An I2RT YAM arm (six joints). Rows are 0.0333 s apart.
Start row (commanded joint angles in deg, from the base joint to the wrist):
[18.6 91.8 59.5 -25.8 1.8 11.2]
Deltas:
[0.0 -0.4 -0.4 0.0 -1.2 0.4]
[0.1 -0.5 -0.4 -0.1 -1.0 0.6]
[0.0 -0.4 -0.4 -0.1 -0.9 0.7]
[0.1 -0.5 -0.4 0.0 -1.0 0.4]
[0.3 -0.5 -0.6 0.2 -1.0 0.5]
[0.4 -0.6 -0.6 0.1 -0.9 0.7]
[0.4 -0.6 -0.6 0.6 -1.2 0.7]
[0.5 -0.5 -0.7 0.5 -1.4 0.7]
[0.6 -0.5 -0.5 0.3 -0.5 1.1]
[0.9 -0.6 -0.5 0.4 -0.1 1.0]
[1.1 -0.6 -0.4 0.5 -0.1 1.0]
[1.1 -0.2 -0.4 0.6 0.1 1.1]
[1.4 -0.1 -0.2 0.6 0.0 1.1]
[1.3 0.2 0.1 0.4 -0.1 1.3]
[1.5 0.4 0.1 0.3 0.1 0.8]
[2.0 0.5 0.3 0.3 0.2 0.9]
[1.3 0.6 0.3 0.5 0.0 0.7]
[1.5 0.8 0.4 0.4 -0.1 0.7]
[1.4 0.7 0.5 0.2 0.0 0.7]
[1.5 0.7 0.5 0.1 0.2 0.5]
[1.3 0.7 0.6 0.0 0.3 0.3]
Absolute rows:
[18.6 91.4 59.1 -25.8 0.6 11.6]
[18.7 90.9 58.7 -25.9 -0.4 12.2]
[18.7 90.5 58.3 -26.0 -1.3 12.9]
[18.8 90.0 57.9 -26.0 -2.3 13.3]
[19.1 89.5 57.3 -25.8 -3.3 13.8]
[19.5 88.9 56.7 -25.7 -4.2 14.5]
[19.9 88.3 56.1 -25.1 -5.4 15.2]
[20.4 87.8 55.4 -24.6 -6.8 15.9]
[21.0 87.3 54.9 -24.3 -7.3 17.0]
[21.9 86.7 54.4 -23.9 -7.4 18.0]
[23.0 86.1 54.0 -23.4 -7.5 19.0]
[24.1 85.9 53.6 -22.8 -7.4 20.1]
[25.5 85.8 53.4 -22.2 -7.4 21.2]
[26.8 86.0 53.5 -21.8 -7.5 22.5]
[28.3 86.4 53.6 -21.5 -7.4 23.3]
[30.3 86.9 53.9 -21.2 -7.2 24.2]
[31.6 87.5 54.2 -20.7 -7.2 24.9]
[33.1 88.3 54.6 -20.3 -7.3 25.6]
[34.5 89.0 55.1 -20.1 -7.3 26.3]
[36.0 89.7 55.6 -20.0 -7.1 26.8]
[37.3 90.4 56.2 -20.0 -6.8 27.1]

